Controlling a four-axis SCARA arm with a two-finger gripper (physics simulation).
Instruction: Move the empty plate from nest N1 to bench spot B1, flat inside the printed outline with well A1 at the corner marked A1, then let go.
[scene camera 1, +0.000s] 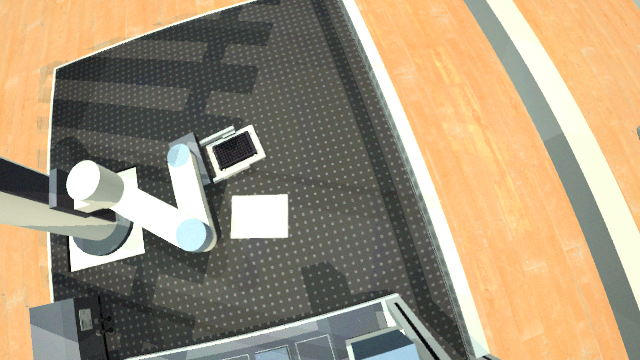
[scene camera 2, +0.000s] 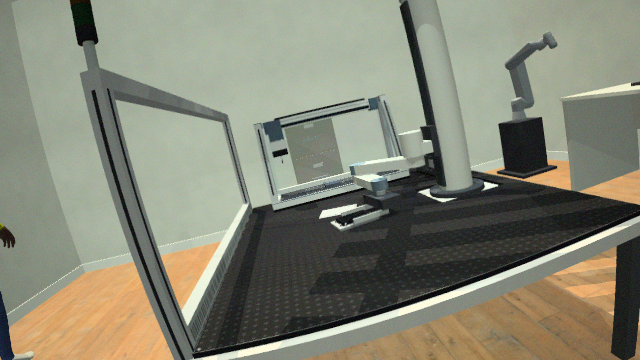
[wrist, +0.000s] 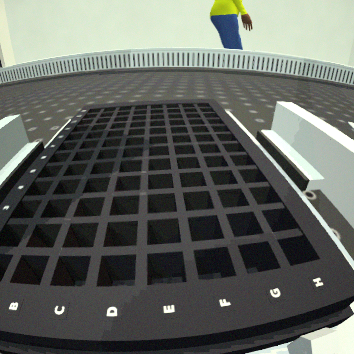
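Seen in the pictures: gripper, fingertip midpoint: (scene camera 1: 241, 146) (scene camera 2: 347, 218) (wrist: 148, 121); arm's base at its link origin: (scene camera 1: 103, 219) (scene camera 2: 457, 189).
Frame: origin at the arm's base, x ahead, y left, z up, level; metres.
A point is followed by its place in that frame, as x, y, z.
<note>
The empty black plate (scene camera 1: 235, 150) {0.510, 0.084, 0.034} (scene camera 2: 345, 219) {0.541, 0.104, 0.038} (wrist: 150, 197) {0.478, 0.080, 0.037} lies flat on a white rectangular base (scene camera 1: 260, 153) {0.583, 0.055, 0.025}. Row letters B to H show at its near end in the wrist view; the A corner is outside that view at the left. My gripper (scene camera 1: 242, 147) {0.532, 0.091, 0.038} (scene camera 2: 350, 216) {0.532, 0.091, 0.038} (wrist: 148, 121) {0.532, 0.091, 0.038} is open and low around the plate, one finger along each long side, with a gap between the dark pads and the plate. A bare white rectangle (scene camera 1: 259, 216) {0.536, -0.134, 0.015} (scene camera 2: 337, 211) {0.540, -0.129, 0.015} lies beside it. The N1, B1 and A1 marks are not legible.
The arm's column (scene camera 2: 442, 100) {0.030, 0.069, 0.405} stands behind the gripper. A framed gantry unit (scene camera 2: 325, 111) {0.422, -0.623, 0.492} stands at the bench's side. A dark box (scene camera 1: 55, 327) {-0.110, -0.321, 0.128} is at the lower left corner. A pale slotted rail (wrist: 150, 59) {1.004, 0.181, 0.030} runs along the bench edge. A person (wrist: 226, 25) stands beyond it.
</note>
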